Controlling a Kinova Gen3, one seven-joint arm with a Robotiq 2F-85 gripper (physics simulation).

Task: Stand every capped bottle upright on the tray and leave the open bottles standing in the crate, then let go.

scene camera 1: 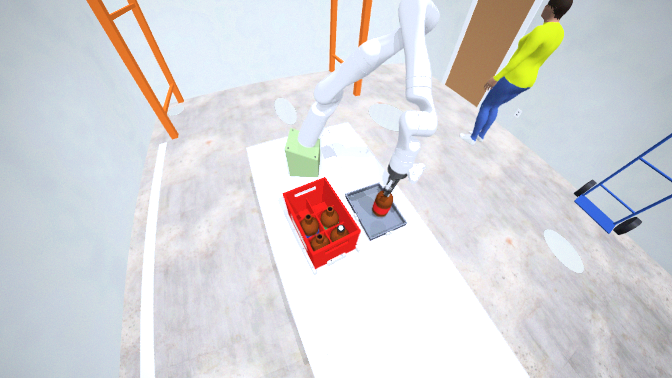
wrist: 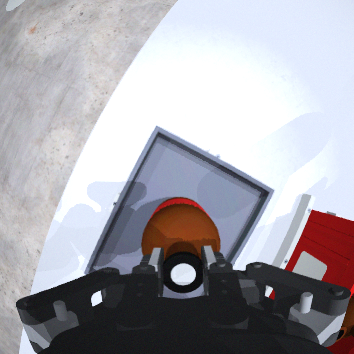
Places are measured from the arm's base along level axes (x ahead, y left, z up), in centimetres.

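Where they show: gripper, fingertip midpoint: (scene camera 1: 388,192) (wrist: 182,259); arm's base, link origin: (scene camera 1: 306,140).
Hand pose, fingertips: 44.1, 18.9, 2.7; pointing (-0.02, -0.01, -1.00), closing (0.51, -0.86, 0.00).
Note:
Things, the pixels of their top centre, and the offset from my fingertips, as dx, dy, dz. Level surfaces: height alone.
- brown bottle, top centre: (wrist: 179,275) (scene camera 1: 388,189) -0.4, -0.1, +1.9
- red crate, top centre: (scene camera 1: 319,211) -2.7, -27.8, -0.5
- white-capped bottle, top centre: (scene camera 1: 341,227) +5.9, -23.1, -1.7
- second open bottle, top centre: (wrist: 338,334) (scene camera 1: 330,208) -2.8, -23.6, -1.7
- third open bottle, top centre: (scene camera 1: 319,236) +6.2, -31.2, -1.7
- long white table, surface height: dz -18.0
My gripper (scene camera 1: 388,192) (wrist: 182,259) is shut on the neck of a brown bottle (scene camera 1: 383,202) (wrist: 180,227) with a red label and a white cap. The bottle is about upright over the grey tray (scene camera 1: 362,204) (wrist: 200,162); whether its base touches the tray I cannot tell. The red crate (scene camera 1: 322,258) (wrist: 327,241) stands beside the tray. In the scene view it holds a white-capped bottle (scene camera 1: 338,235) and three bottles with dark open mouths: one open bottle (scene camera 1: 309,227), a second open bottle (scene camera 1: 329,218) and a third open bottle (scene camera 1: 319,244).
The crate and tray stand on a long white table (scene camera 1: 390,300). A green base block (scene camera 1: 303,162) carries the arm behind the crate. A person (scene camera 1: 530,60) in a yellow top stands beyond the table, and a blue hand truck (scene camera 1: 594,214) is at the right.

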